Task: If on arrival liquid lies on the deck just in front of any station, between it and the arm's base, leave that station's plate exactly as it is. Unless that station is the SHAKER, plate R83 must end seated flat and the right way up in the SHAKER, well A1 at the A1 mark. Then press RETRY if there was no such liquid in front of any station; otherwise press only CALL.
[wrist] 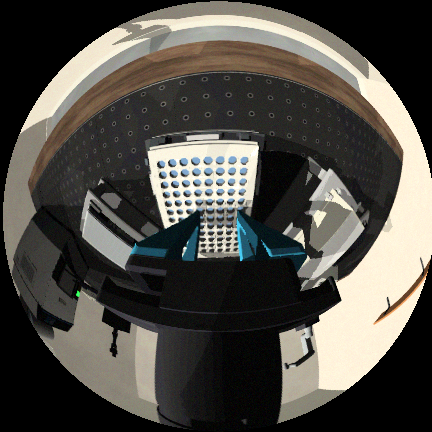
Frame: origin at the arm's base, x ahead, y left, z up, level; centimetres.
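Where they show: gripper, between the fingertips: [218,215].
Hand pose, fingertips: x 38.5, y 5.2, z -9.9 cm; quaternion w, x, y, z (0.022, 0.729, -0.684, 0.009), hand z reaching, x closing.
Observation:
After its pixels a point has its place.
A white multi-well plate [204,149] @[x 44.4, y 6.6, z -9.9 cm], blue showing in many wells, lies face up in a dark station [232,138] @[x 45.2, y 4.5, z -11.3 cm] at the centre of the wrist view. Its label and A1 mark cannot be read. My gripper [218,215] @[x 38.5, y 5.2, z -9.9 cm] is partly open, its blue fingers drawn inward over the near half of the plate. Plate surface shows between the fingertips and outside them, so the plate is not gripped. The fingers hide the plate's near side edges. The deck in front of this station is hidden by my gripper. No liquid can be made out. RETRY and CALL cannot be identified.
A grey and black station [107,244] @[x 30.9, y 22.6, z -11.5 cm] stands at the left, and another pale station [345,225] @[x 39.8, y -8.8, z -7.1 cm] at the right. A dark boxed device [37,272] with a green light is at the far left. The black perforated deck [240,105] @[x 49.0, y 3.1, z -16.8 cm] has a wooden edge [215,55] @[x 57.4, y 6.5, z -18.1 cm] behind it.

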